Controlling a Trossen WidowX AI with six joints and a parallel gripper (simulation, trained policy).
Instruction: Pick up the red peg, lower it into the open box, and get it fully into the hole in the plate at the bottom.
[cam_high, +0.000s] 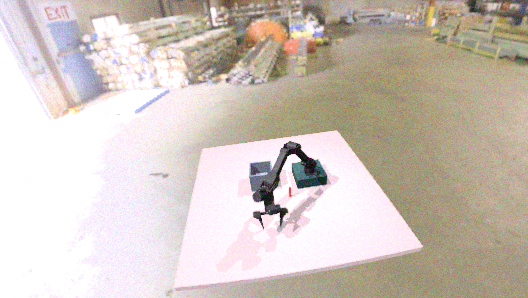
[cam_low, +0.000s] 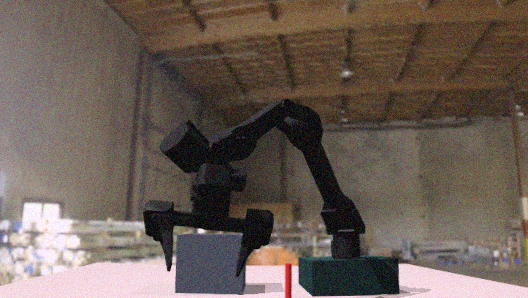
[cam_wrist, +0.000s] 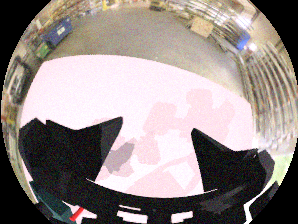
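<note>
Right now the red peg is 12 cm behind my gripper tip, 33 cm to the right of it and 6 cm below it. Round my gripper tip: plate 7 cm ahead, 48 cm to the right, 5 cm below.
</note>
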